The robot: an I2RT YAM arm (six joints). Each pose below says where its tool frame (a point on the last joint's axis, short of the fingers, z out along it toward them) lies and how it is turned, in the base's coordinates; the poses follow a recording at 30 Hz.
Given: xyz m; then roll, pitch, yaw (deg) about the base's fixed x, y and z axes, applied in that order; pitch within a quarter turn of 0, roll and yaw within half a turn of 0.
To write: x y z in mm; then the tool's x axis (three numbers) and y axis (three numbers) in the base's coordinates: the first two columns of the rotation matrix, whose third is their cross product. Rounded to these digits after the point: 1 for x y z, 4 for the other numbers.
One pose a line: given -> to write
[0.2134, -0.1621, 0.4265, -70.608, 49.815, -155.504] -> [213.4, -162.1, 426.5, -0.5872, -0.2675, -0.7640, 0.7934, -0.0034, -0.6087]
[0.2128, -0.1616, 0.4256, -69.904, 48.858, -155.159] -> [212.8, -161.6, 425.6, -0.5971, -0.2764, -0.7531, 0.7861, -0.0147, -0.6179]
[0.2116, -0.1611, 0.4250, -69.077, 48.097, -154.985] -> [211.6, -161.1, 425.0, -0.6052, -0.2824, -0.7443, 0.7810, -0.0296, -0.6238]
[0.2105, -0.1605, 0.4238, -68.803, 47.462, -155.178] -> [210.5, -160.5, 423.8, -0.6136, -0.2838, -0.7368, 0.7753, -0.0398, -0.6303]
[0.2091, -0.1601, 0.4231, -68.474, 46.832, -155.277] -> [209.1, -160.1, 423.1, -0.6214, -0.2861, -0.7294, 0.7697, -0.0495, -0.6364]
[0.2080, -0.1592, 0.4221, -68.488, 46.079, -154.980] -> [208.0, -159.2, 422.1, -0.6286, -0.2934, -0.7203, 0.7623, -0.0489, -0.6453]
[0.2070, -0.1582, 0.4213, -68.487, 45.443, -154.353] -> [207.0, -158.2, 421.3, -0.6325, -0.3037, -0.7126, 0.7563, -0.0437, -0.6527]
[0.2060, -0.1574, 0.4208, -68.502, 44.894, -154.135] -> [206.0, -157.4, 420.8, -0.6374, -0.3090, -0.7058, 0.7508, -0.0433, -0.6591]
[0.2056, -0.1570, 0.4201, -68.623, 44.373, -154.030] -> [205.6, -157.0, 420.1, -0.6426, -0.3130, -0.6993, 0.7451, -0.0425, -0.6656]
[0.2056, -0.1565, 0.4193, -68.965, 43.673, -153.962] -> [205.6, -156.5, 419.3, -0.6499, -0.3175, -0.6905, 0.7367, -0.0396, -0.6751]
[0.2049, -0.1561, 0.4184, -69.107, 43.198, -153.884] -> [204.9, -156.1, 418.4, -0.6546, -0.3209, -0.6845, 0.7312, -0.0387, -0.6811]
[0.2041, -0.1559, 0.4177, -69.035, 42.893, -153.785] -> [204.1, -155.9, 417.7, -0.6573, -0.3236, -0.6806, 0.7283, -0.0402, -0.6841]
